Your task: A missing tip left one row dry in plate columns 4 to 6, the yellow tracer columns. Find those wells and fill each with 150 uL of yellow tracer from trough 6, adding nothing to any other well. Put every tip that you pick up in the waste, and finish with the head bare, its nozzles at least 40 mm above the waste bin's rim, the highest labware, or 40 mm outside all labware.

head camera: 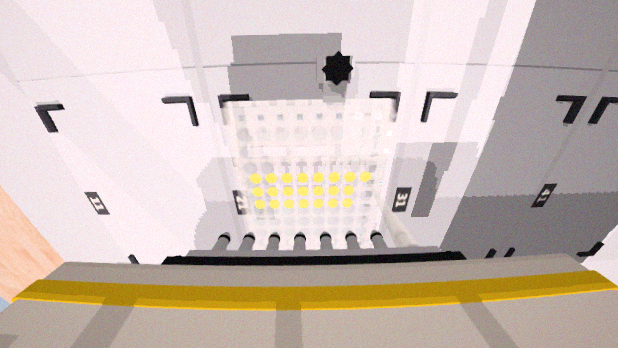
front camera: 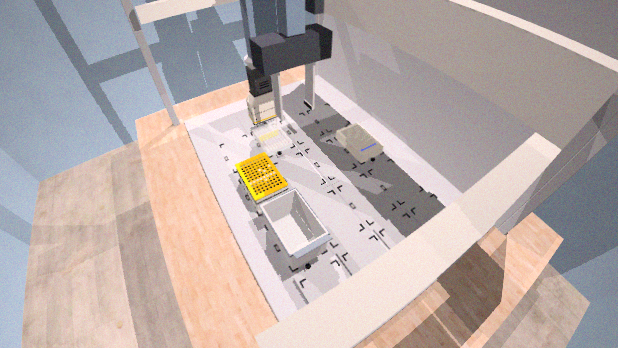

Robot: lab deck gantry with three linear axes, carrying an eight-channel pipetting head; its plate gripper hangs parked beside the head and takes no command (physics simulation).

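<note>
The clear plate [front camera: 281, 145] [head camera: 300, 104] shows three yellow lines of wells in the head view. The line farthest from the head has yellow in its right-end well; the nearer two look pale there. The pipetting head [front camera: 261, 107] [head camera: 310, 280] is over the plate's near side. Several nozzles are bare; a pale tip [head camera: 400, 230] at the right end slants toward the plate's right edge, with no yellow visible in it. Its depth is unclear. The trough block [front camera: 360, 154] is at the right. The parked plate gripper [front camera: 295, 112] is open, its fingers apart and empty.
A yellow tip rack [front camera: 258, 197] stands between the plate and the white waste bin [front camera: 312, 246] in the front view. A black knob [head camera: 337, 68] stands beyond the plate. A pale frame beam [front camera: 410, 240] crosses the front.
</note>
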